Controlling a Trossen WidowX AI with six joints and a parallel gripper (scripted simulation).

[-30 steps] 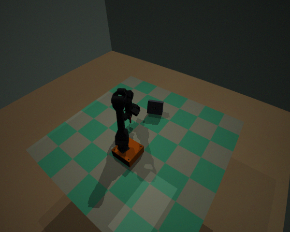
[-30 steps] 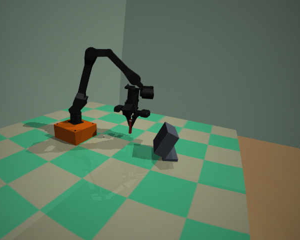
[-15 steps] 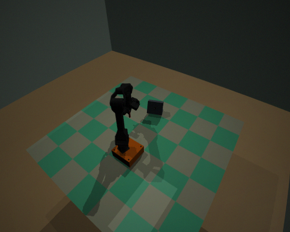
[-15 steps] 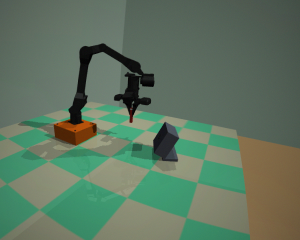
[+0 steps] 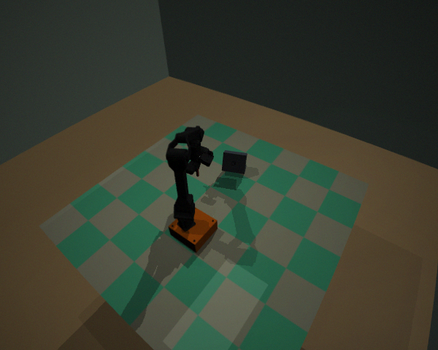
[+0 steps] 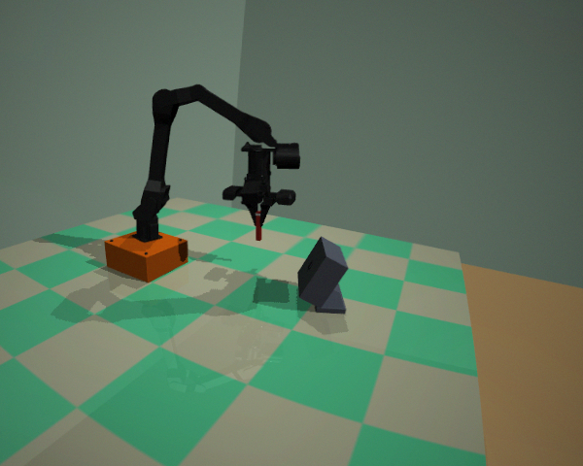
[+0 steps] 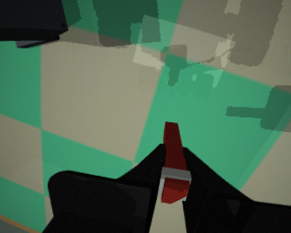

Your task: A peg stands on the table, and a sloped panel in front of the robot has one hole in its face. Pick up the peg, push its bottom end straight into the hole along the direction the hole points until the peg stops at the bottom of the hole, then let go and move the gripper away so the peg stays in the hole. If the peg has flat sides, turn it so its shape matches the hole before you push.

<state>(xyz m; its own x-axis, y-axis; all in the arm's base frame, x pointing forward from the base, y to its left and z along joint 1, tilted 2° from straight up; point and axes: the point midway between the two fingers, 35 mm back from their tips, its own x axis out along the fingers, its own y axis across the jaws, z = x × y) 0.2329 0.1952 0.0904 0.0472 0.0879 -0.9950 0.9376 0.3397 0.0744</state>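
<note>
The sloped panel is 23 cm ahead of my gripper tip, 6 cm to the right of it and 4 cm below it. The rest, counted from my gripper tip: red peg (2 cm above); then foot (25 cm ahead, 11 cm below, 5 cm to the right).
</note>
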